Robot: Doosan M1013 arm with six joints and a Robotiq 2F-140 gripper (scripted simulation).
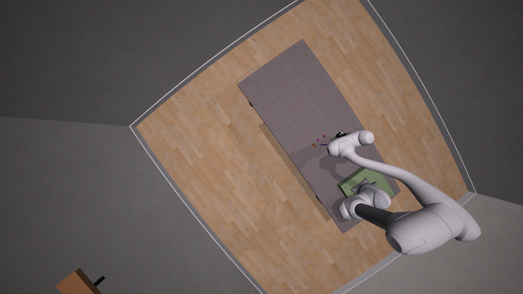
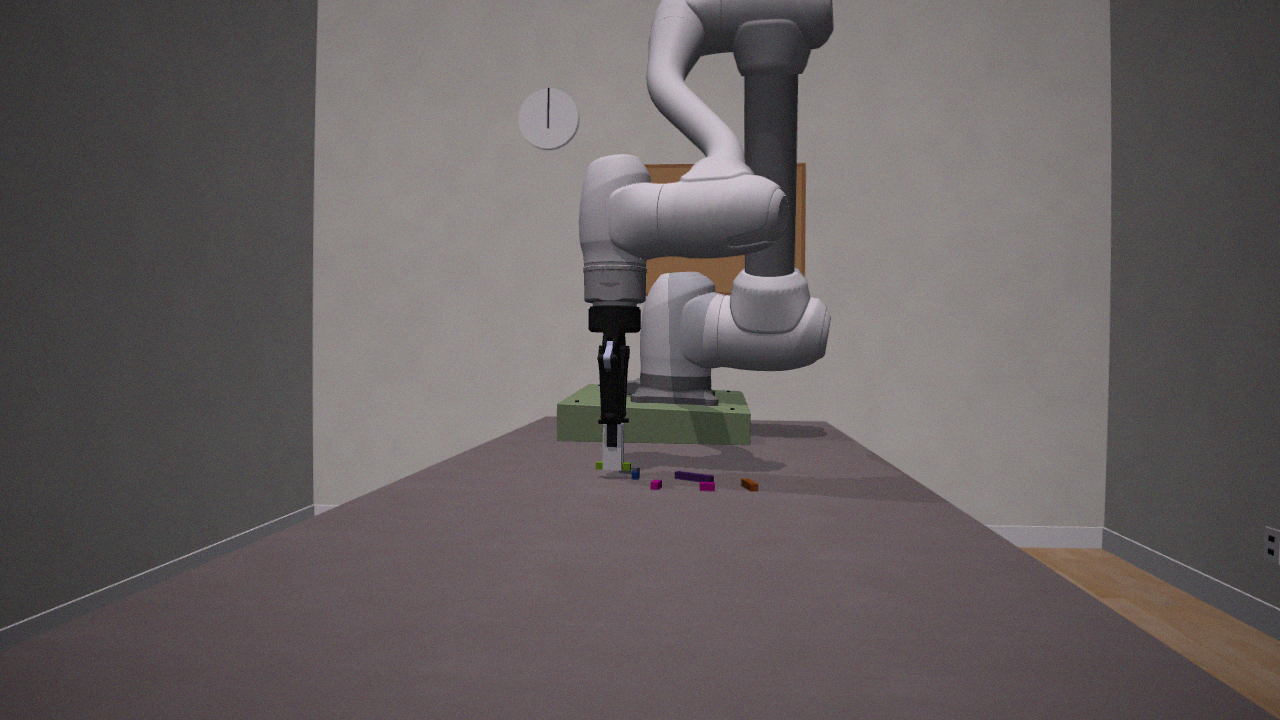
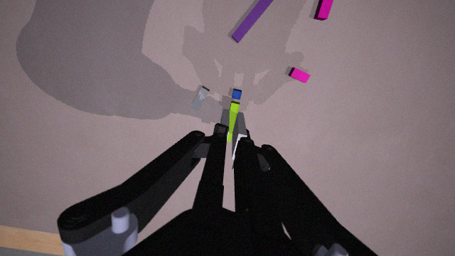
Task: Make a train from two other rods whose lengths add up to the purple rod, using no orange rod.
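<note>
My gripper is now 30 mm above the lime rod. Also, from my hand: blue rod (30 mm to the left, 40 mm below); purple rod (10 mm ahead, 120 mm to the left, 40 mm below); grey rod (40 mm behind, 20 mm to the left, 40 mm below).
</note>
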